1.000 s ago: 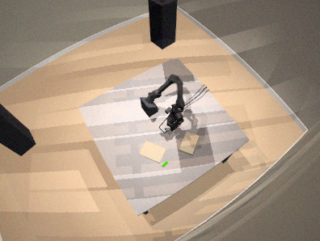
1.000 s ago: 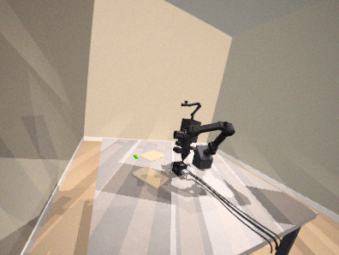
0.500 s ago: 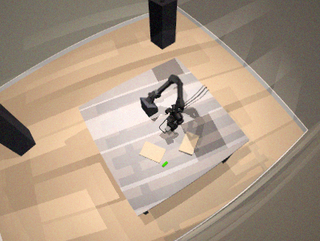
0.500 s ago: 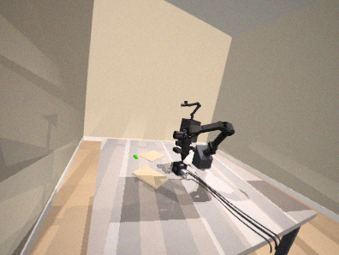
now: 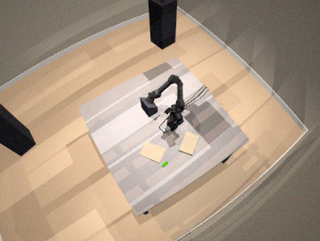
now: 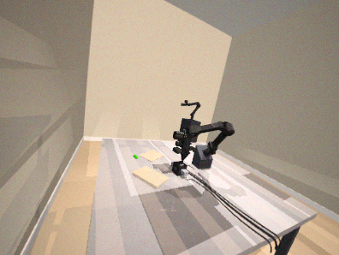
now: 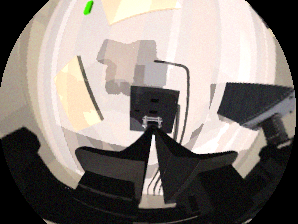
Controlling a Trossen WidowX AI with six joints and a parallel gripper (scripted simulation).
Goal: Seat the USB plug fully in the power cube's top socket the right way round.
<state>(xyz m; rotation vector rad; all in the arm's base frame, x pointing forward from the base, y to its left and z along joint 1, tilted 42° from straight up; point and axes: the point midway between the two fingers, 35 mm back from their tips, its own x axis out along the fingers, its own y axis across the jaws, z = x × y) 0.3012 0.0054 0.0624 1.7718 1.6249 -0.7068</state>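
Now: the USB plug 20 mm below my gripper tip. From my gripper tip the other things lie so: green block: 320 mm to the right, 230 mm ahead, 100 mm below; then pale socket: 40 mm below.
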